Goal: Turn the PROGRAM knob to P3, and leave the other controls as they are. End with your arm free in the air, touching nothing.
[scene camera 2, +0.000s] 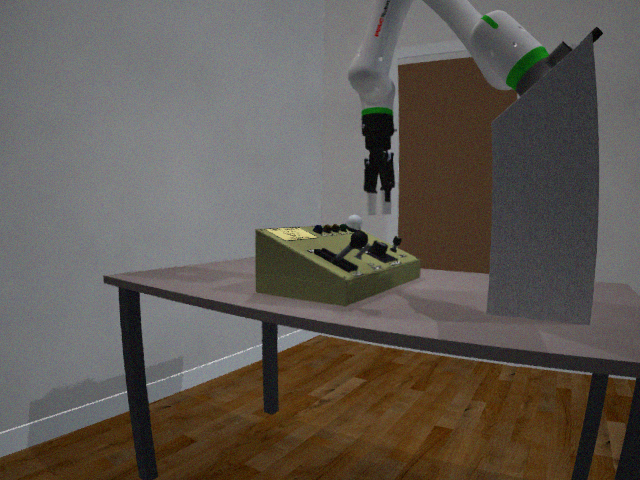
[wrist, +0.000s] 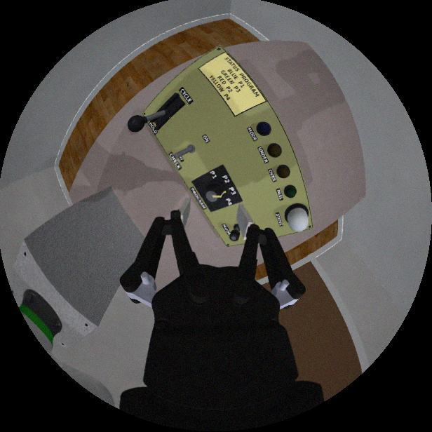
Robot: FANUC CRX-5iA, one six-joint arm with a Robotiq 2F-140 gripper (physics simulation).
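Pixels of known places: gripper, between the fingertips: (scene camera 2: 378, 214); arm's base, origin of its link: (scene camera 2: 550, 92).
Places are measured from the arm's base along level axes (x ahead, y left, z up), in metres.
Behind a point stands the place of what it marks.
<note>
The PROGRAM knob (scene camera 2: 378, 247) {x 0.478, y 0.042, z -0.394 m} (wrist: 215, 191) is a black knob with a grey cap on a black square plate, marked P1 to P4. In the wrist view the tip of its bent yellow mark lies beside the P3 label. The plate is on the sloped face of a green console (scene camera 2: 302, 271) {x 0.476, y 0.336, z -0.434 m} (wrist: 220, 110). My gripper (scene camera 2: 379, 210) {x 0.494, y 0.023, z -0.303 m} (wrist: 213, 207) is open, with nothing between its fingers. It hangs in the air above the console, pointing down and apart from the knob. In the wrist view the pale fingertips stand on either side of the plate's lower part.
On the console are a CYCLE lever with a black ball (scene camera 2: 358, 238) {x 0.373, y 0.261, z -0.355 m} (wrist: 136, 123), a grey toggle (wrist: 189, 149), a small black stick (scene camera 2: 396, 242) {x 0.504, y -0.086, z -0.388 m} (wrist: 235, 233), several round lamps and a white dome (scene camera 2: 354, 222) {x 0.648, y -0.054, z -0.331 m} (wrist: 298, 219). A tall grey panel (scene camera 2: 542, 196) {x -0.013, y 0.146, z -0.253 m} (wrist: 85, 250) stands on the table (scene camera 2: 206, 276) {x 0.922, y 0.332, z -0.503 m}.
</note>
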